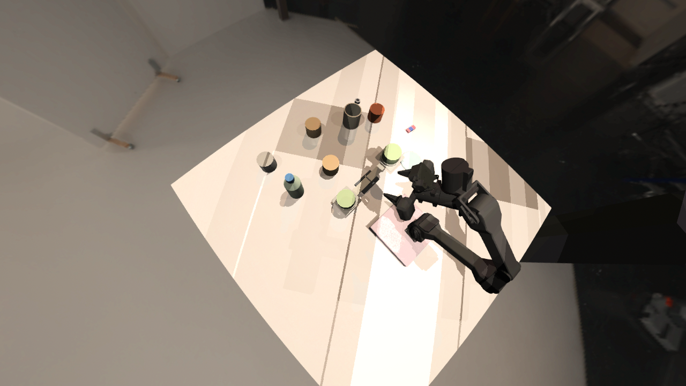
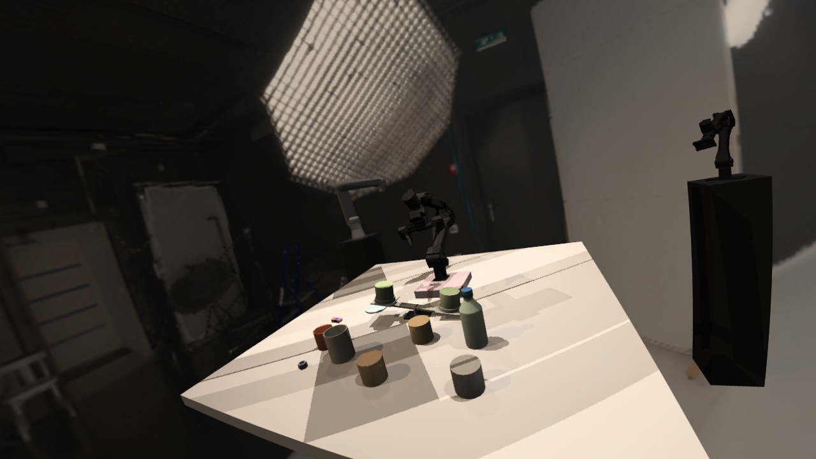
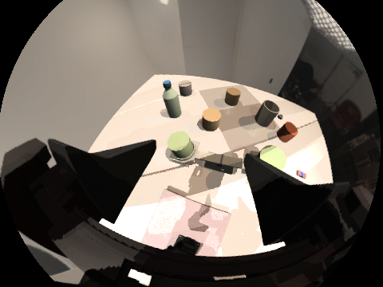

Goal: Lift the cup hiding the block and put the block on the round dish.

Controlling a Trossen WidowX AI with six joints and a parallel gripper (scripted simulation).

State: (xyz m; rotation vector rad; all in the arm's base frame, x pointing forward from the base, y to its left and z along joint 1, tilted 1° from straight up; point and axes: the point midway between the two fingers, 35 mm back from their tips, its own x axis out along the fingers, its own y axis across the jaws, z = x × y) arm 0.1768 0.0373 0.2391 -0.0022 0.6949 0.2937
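Right now the pale green block is 7 cm ahead of my gripper tip, 9 cm to the left of it and 21 cm below it. From my gripper tip the other things lie so: bottle with blue cap 24 cm ahead, 22 cm to the left, 14 cm below; pale blue round dish 4 cm ahead, 27 cm to the right, 25 cm below; grey mug 37 cm ahead, 18 cm to the right, 21 cm below.
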